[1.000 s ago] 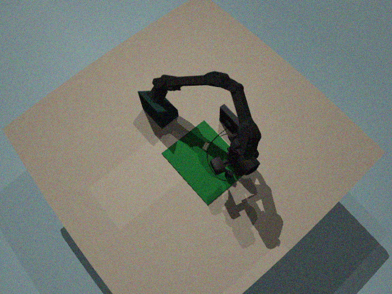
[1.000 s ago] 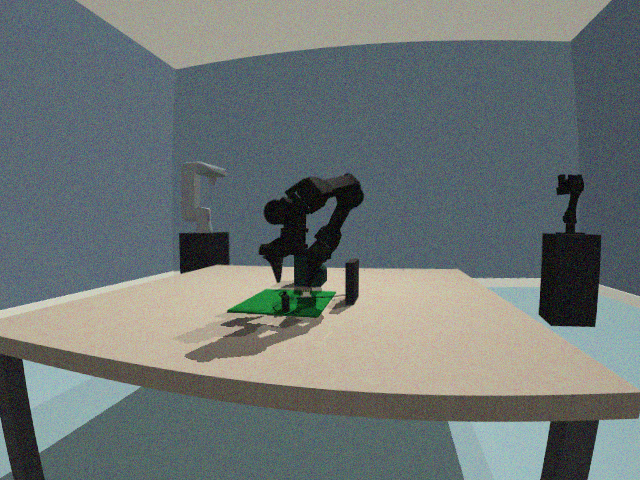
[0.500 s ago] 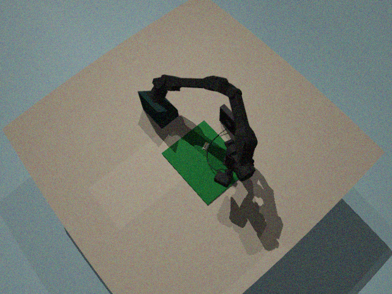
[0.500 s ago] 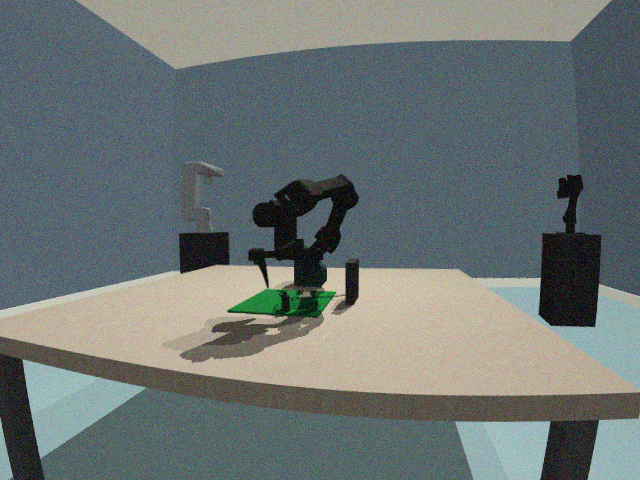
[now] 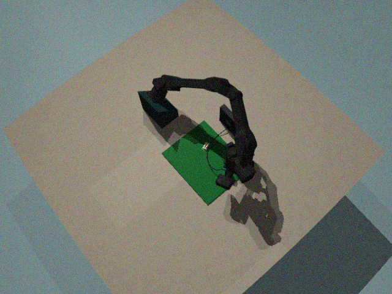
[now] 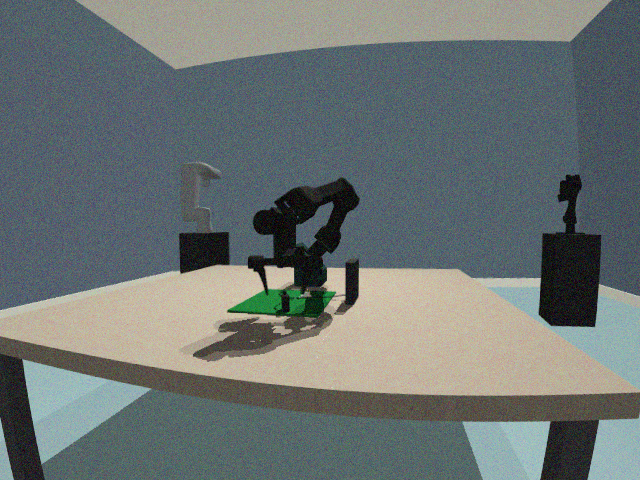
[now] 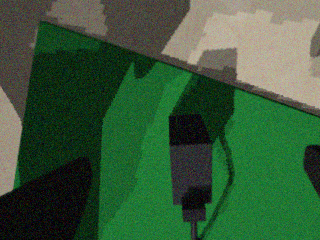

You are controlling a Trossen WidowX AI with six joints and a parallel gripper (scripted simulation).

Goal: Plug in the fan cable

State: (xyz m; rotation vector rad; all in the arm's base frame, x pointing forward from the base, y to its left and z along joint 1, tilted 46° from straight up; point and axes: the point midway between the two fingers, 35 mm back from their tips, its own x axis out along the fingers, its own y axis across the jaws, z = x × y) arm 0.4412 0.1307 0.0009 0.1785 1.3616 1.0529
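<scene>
The dark fan plug is 1 cm behind my gripper tip and 2 cm below it. From my gripper tip the other things lie so: green board 12 cm behind, 5 cm to the right, 6 cm below; black fan 19 cm behind, 12 cm to the left, 1 cm above; white four-pin fan header 17 cm behind, 1 cm to the right, 5 cm below.
</scene>
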